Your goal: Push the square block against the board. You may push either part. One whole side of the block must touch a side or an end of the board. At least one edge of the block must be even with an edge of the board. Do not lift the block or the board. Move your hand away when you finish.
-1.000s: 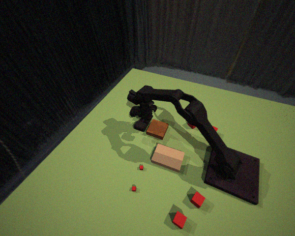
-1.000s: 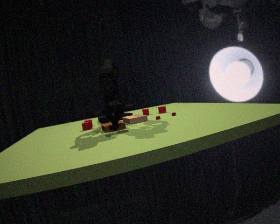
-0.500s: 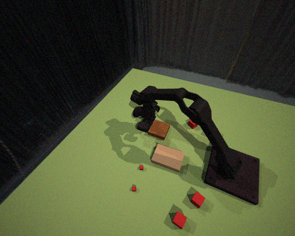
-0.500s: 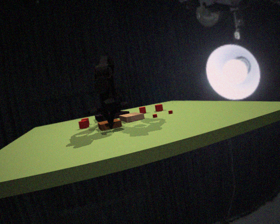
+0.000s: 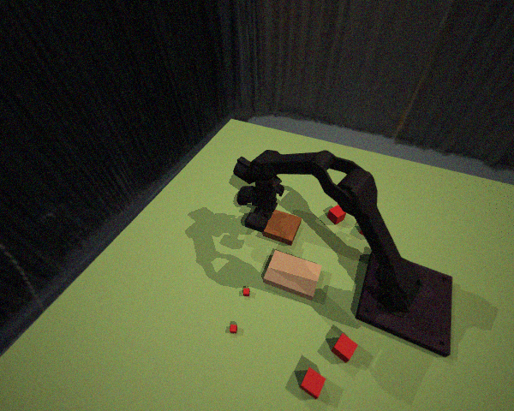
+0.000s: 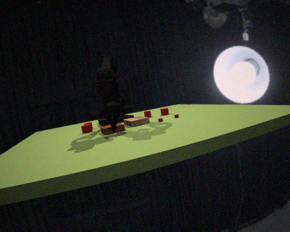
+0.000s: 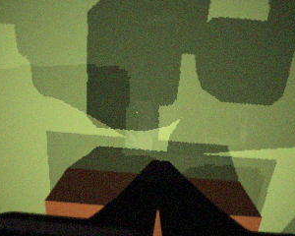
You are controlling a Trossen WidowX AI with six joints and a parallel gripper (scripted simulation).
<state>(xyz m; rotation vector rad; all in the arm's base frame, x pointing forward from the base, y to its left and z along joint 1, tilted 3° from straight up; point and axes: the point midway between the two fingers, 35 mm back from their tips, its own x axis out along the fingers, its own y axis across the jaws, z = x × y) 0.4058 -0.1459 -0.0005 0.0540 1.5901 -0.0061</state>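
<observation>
The square block lies 60 mm behind my gripper tip. From my gripper tip the other things lie so: board 140 mm behind, 160 mm to the left.
</observation>
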